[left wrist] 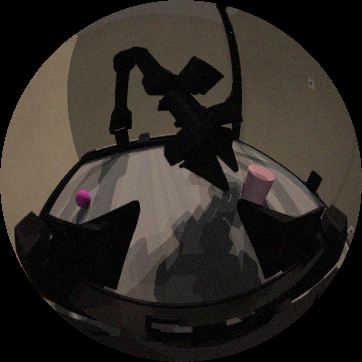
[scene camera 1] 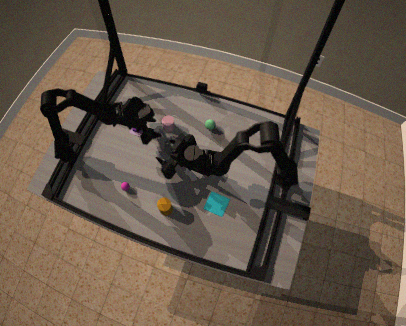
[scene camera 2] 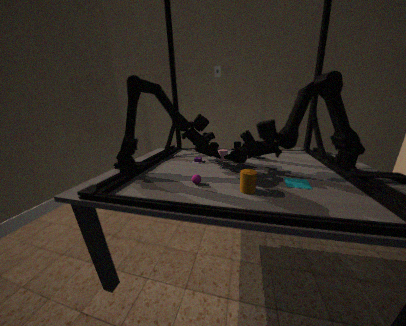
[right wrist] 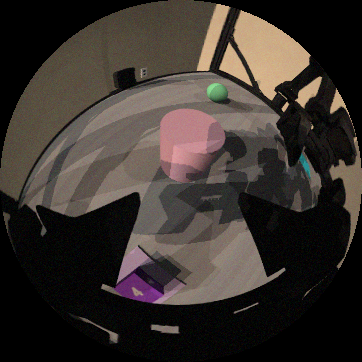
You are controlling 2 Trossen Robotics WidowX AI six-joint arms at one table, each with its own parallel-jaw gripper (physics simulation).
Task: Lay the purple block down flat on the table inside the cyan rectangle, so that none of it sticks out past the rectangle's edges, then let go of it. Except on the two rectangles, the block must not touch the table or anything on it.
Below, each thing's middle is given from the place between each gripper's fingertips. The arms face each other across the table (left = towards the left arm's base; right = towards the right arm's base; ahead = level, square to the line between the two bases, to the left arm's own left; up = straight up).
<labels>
Right now the pink cylinder (right wrist: 189, 139) is 15 cm behind my left hand, 4 cm below it and 1 cm to the right of it. From my left hand the other things lie so: purple block (right wrist: 138, 285) (15 cm to the right, 12 cm behind, 5 cm below); pale purple rectangle (right wrist: 136, 257) (15 cm to the right, 12 cm behind, 6 cm below).
My right gripper is now 4 cm to the right of the pink cylinder, 3 cm past it and 1 cm below it. The rest, counted from my right hand: purple block (10 cm to the right, 1 cm below); pale purple rectangle (10 cm to the right, 2 cm below).
</labels>
